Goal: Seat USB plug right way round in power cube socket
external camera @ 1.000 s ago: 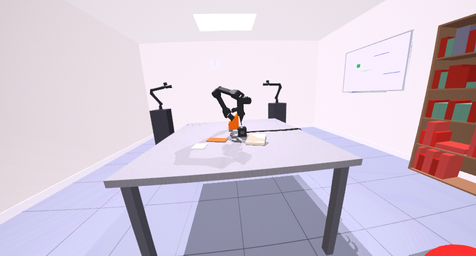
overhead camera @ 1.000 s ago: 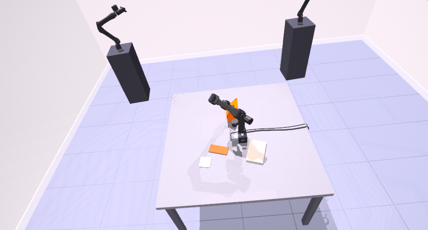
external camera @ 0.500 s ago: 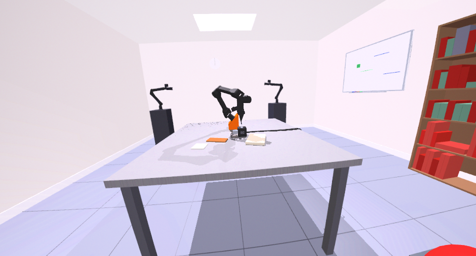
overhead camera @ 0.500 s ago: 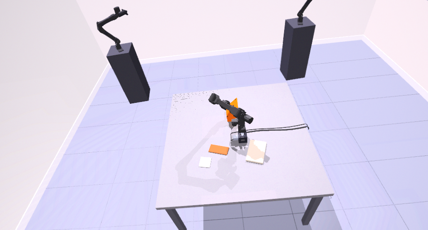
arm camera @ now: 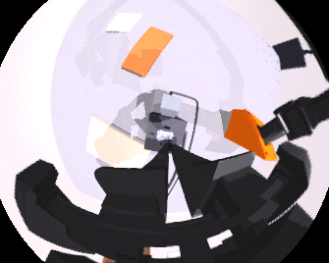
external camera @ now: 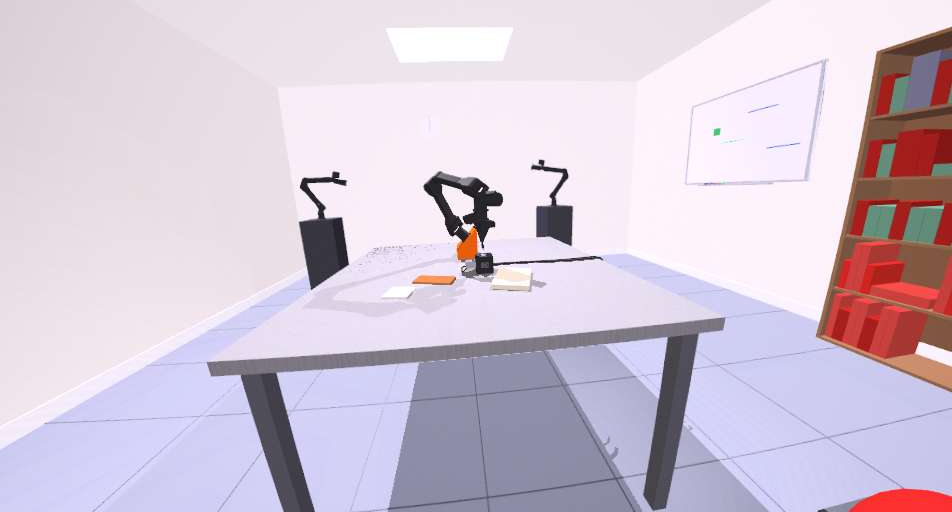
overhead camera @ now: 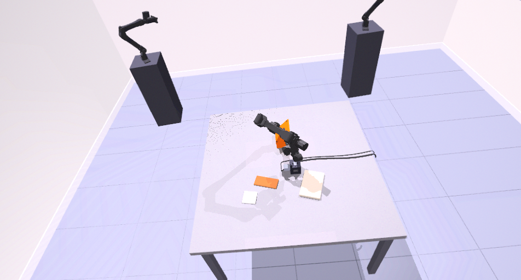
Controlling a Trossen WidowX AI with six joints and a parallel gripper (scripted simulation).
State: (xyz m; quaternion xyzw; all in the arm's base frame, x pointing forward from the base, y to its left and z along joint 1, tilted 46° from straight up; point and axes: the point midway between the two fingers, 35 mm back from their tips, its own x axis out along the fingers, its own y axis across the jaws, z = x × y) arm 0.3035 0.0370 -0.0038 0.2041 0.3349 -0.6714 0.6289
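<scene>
My gripper tip is 2 cm above the USB plug. The rest, counted from my gripper tip: orange card 7 cm ahead, 22 cm to the right, 13 cm below; then white card 17 cm ahead, 35 cm to the right, 13 cm below; then notepad 15 cm ahead, 9 cm to the left, 13 cm below.
</scene>
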